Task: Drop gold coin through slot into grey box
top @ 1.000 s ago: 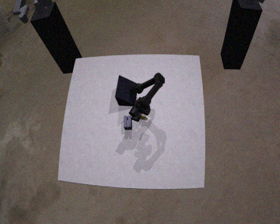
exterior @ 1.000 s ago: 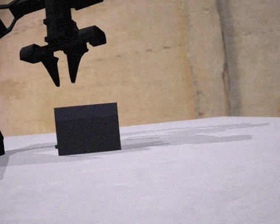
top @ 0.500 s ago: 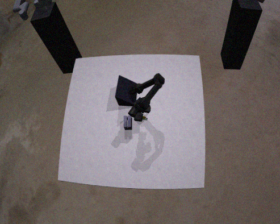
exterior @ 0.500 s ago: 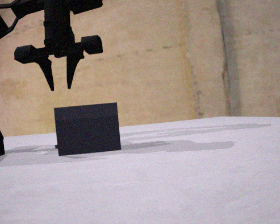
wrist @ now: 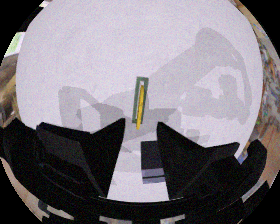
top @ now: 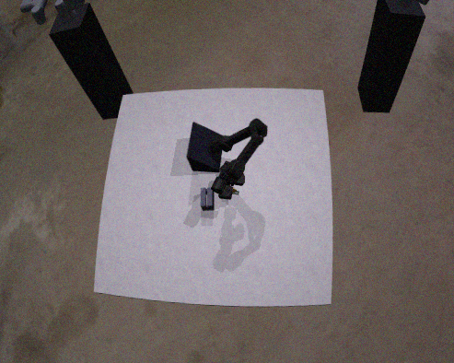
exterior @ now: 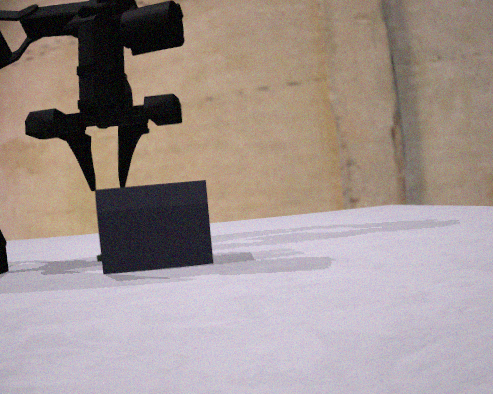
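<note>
Right now the gold coin is 5 cm below my gripper tip.
</note>
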